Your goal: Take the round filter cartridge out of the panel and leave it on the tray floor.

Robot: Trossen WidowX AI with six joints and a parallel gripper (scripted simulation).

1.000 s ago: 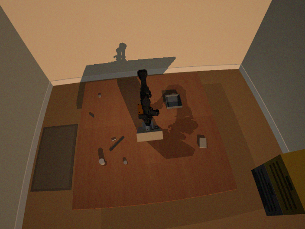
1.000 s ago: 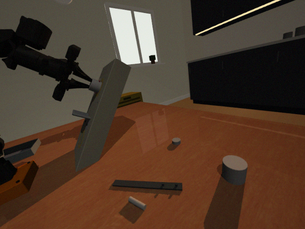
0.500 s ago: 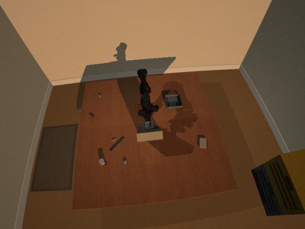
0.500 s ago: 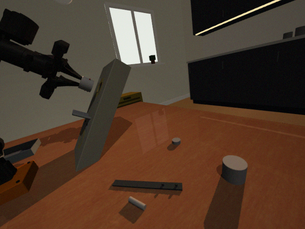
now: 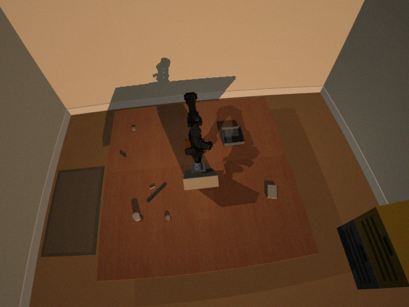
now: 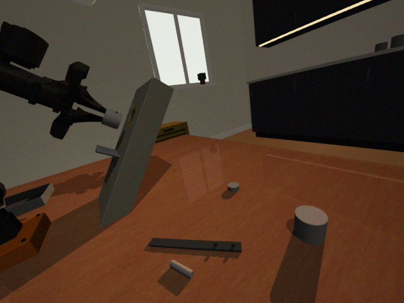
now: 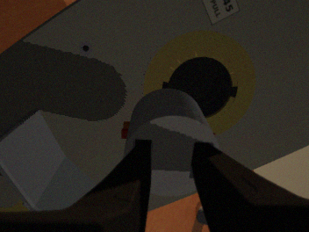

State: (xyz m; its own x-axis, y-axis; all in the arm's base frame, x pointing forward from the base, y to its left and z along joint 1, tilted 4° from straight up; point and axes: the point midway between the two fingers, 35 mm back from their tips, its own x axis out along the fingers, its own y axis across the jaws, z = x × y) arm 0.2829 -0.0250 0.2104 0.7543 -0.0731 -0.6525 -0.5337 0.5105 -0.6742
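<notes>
My gripper tip is now 9 cm above the grey service panel and 3 cm short of it. Also, from my gripper tip: small white rod (31 cm to the right, 24 cm below, 3 cm behind); grey tray (32 cm behind, 31 cm to the left, 23 cm below); round filter cartridge (1 cm below, 1 cm ahead).
</notes>
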